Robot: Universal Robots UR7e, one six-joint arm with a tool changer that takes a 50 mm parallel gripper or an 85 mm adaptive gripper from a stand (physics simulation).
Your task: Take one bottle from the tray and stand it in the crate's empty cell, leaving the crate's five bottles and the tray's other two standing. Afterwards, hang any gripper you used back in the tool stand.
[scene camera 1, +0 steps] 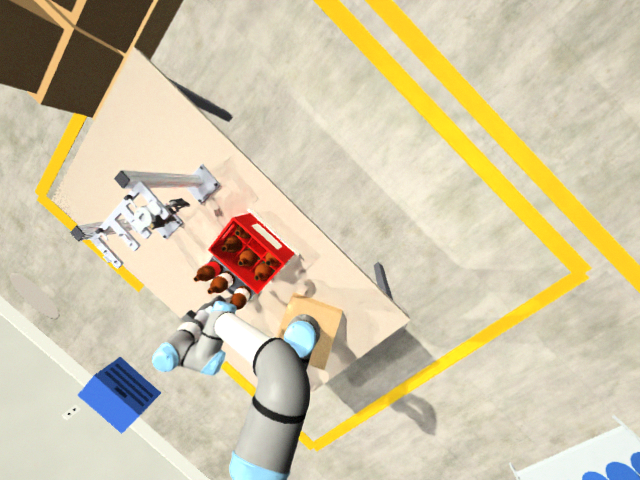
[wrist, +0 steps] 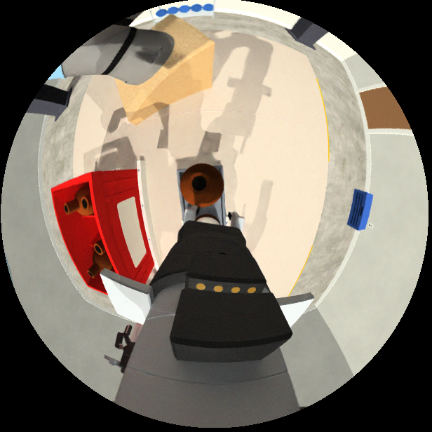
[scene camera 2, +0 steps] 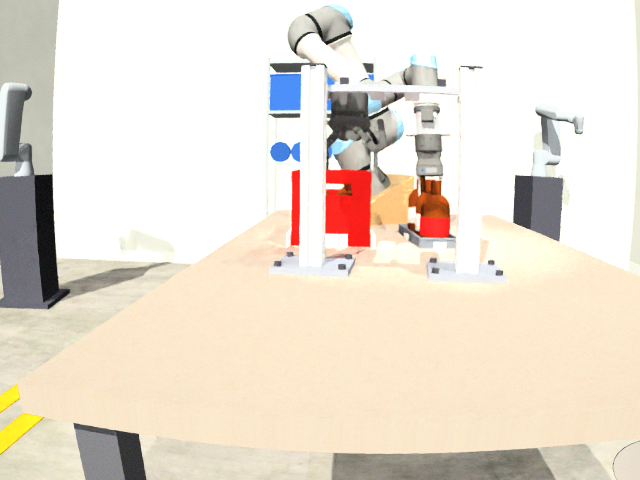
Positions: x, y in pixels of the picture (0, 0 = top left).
Scene:
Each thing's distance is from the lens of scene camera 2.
black adaptive gripper (scene camera 2: 349, 120): 1.01 m
red-labelled bottle (scene camera 2: 435, 209): 1.21 m
The marked spots on the red-labelled bottle and the black adaptive gripper are 0.34 m apart.

